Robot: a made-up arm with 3 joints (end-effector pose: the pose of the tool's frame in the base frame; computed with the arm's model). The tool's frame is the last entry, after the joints. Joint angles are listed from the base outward.
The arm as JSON. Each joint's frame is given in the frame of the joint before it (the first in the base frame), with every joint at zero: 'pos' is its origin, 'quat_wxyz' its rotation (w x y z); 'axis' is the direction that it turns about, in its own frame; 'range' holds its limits. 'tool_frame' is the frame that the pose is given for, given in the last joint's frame.
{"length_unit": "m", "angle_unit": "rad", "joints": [
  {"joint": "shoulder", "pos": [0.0, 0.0, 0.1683], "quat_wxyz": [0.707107, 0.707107, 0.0, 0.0], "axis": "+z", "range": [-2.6, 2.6]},
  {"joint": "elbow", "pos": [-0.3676, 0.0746, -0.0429], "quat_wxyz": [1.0, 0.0, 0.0, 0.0], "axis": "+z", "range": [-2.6, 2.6]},
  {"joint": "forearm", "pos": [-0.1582, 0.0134, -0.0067], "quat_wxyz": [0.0, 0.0, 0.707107, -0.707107], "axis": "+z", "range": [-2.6, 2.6]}
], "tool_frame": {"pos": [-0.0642, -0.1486, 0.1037], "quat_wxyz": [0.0, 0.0, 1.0, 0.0]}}
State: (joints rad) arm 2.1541 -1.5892 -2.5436
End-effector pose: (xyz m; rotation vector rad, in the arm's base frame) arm 0.0808 0.2086 -0.3242 -0.7131 -0.2198 2.4572
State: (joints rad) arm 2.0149 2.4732 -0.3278
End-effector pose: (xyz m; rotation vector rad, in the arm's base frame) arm 0.0136 -0.0704 -0.1273 0.2939 1.7770 0.2344
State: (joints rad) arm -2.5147 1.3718 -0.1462
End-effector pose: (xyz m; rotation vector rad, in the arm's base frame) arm 0.2290 -0.0881 0.3525 0.0835 1.1408 0.1299
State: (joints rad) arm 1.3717 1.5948 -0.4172
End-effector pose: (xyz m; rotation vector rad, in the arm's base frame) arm -0.0914 -0.0602 -0.0952 -0.6150 -2.9054 0.0540
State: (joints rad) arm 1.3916 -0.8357 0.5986
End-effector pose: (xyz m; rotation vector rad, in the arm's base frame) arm -0.2517 -0.1093 -0.3565 0.1663 -0.5390 -0.5829
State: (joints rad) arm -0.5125 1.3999 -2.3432
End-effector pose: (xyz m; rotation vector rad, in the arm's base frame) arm -0.2747 0.1993 0.2817 -1.0240 -0.4320 2.1544
